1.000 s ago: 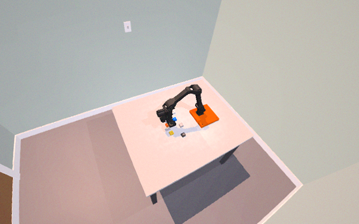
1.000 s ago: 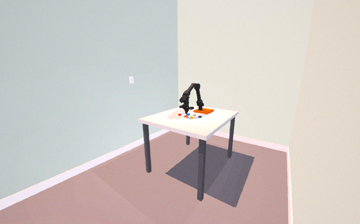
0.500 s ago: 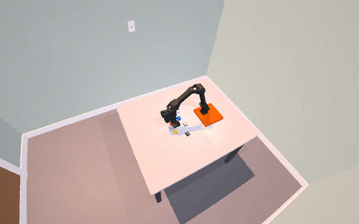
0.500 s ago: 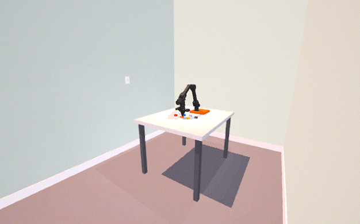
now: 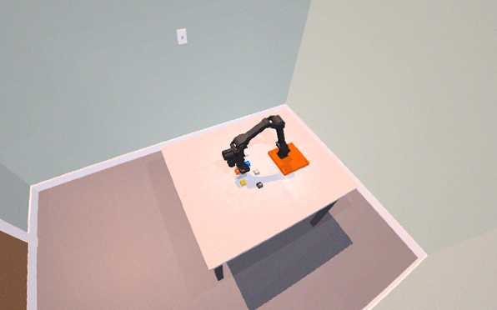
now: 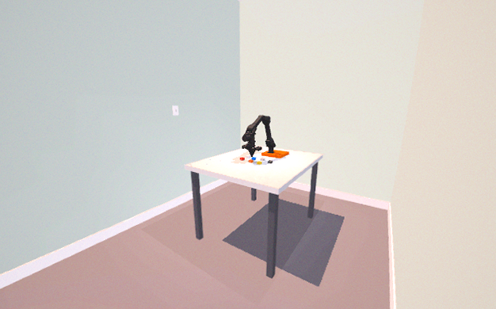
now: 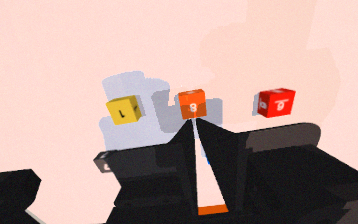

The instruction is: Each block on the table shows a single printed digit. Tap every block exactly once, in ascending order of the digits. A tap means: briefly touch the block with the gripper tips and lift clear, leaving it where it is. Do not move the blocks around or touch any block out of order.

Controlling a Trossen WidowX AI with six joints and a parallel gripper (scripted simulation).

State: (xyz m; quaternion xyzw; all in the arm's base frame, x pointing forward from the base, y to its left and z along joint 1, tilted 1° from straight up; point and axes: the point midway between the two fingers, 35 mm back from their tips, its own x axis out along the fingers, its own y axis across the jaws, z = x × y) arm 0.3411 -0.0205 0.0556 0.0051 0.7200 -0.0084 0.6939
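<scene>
Now: gripper tip 4 cm above the orange block and 1 cm short of it. From my gripper tip the other things lie so: blue block (8 cm behind, 4 cm below, 3 cm to the right); then yellow block (9 cm to the left, 4 cm below, 2 cm ahead); then red block (12 cm to the right, 4 cm below, 1 cm behind).
</scene>
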